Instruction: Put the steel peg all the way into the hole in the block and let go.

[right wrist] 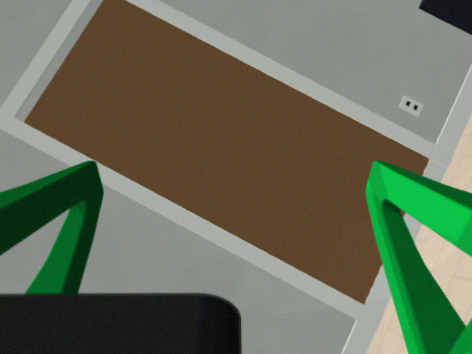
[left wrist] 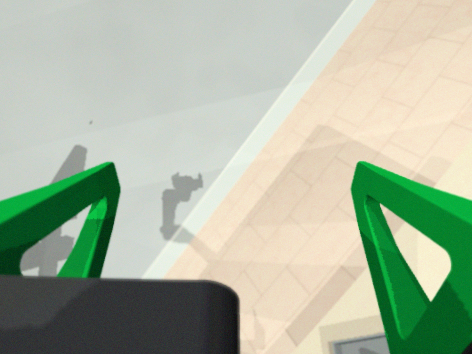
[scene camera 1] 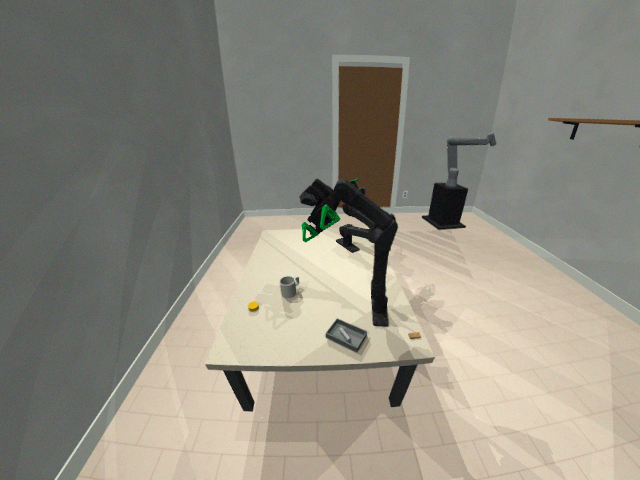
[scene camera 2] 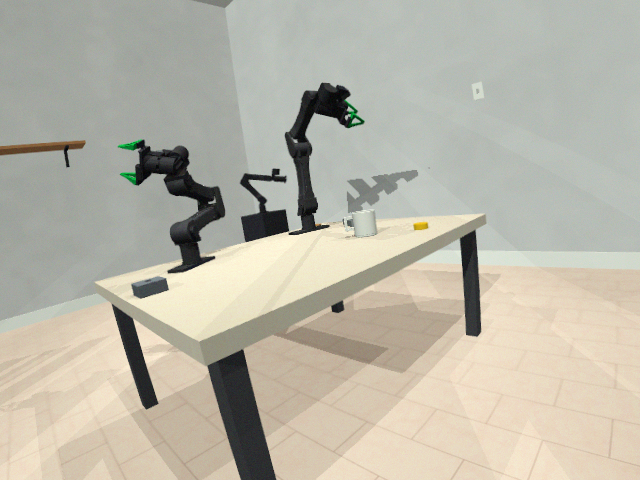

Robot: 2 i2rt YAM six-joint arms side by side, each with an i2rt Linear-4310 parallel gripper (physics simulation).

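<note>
The steel peg lies on its side in a dark shallow tray near the front of the table in scene camera 1. The block, dark grey with a hole in its top, sits at the table's left end in scene camera 2; nothing stands in the hole. My left gripper is open and empty, high above the table, well away from the peg. My right gripper is open and empty, well above the block.
A grey mug stands on the table. A yellow disc lies near it. A small brown piece lies by the right table edge in scene camera 1, beyond the left arm's base.
</note>
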